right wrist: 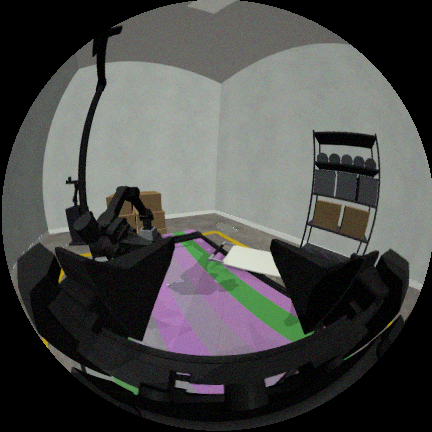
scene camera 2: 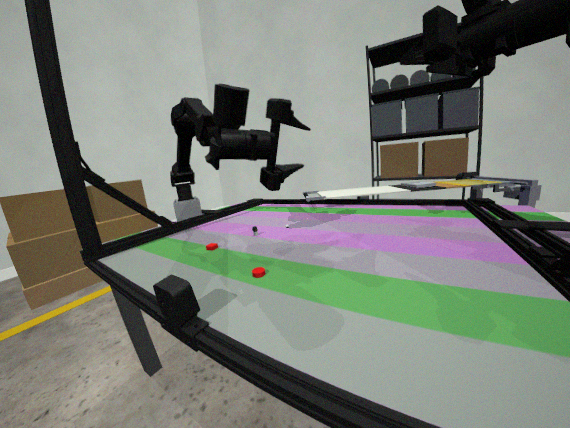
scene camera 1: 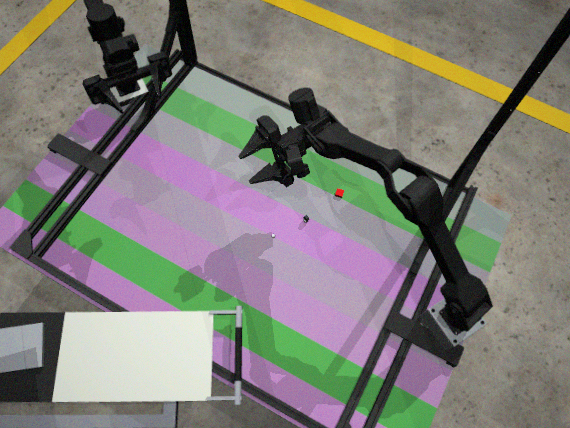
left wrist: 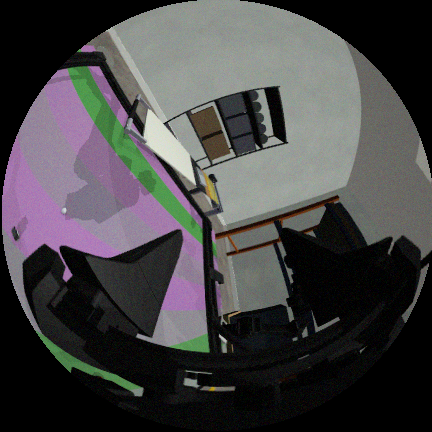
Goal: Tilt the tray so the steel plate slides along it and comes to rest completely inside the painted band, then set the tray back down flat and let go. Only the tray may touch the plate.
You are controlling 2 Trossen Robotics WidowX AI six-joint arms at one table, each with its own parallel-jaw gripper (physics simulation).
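The tray [scene camera 1: 132, 360] [scene camera 2: 360, 191] [left wrist: 172, 152] [right wrist: 252, 261] is a long board beyond the table edge, its handled end over the edge, at lower left in scene camera 1. It looks level. Its surface shows white, dark and yellow sections; which is the painted band I cannot tell. The grey steel plate [scene camera 1: 21, 347] seems to lie flat on the dark section beyond the white one; its far part is cut off. My left gripper [scene camera 1: 245, 170] [scene camera 2: 306, 148] [left wrist: 232, 234] is open and empty above the table. My right gripper [scene camera 1: 140, 102] [right wrist: 223, 243] is open and empty, at upper left in scene camera 1. Both are apart from the tray.
The striped table [scene camera 1: 125, 257] [scene camera 2: 375, 305] has a black frame around it. A red block [scene camera 1: 339, 193] [scene camera 2: 212, 246], a red disc [scene camera 2: 258, 272], a small dark block [scene camera 1: 306, 219] [scene camera 2: 254, 229] and a tiny white ball [scene camera 1: 273, 235] [scene camera 2: 287, 226] show on it.
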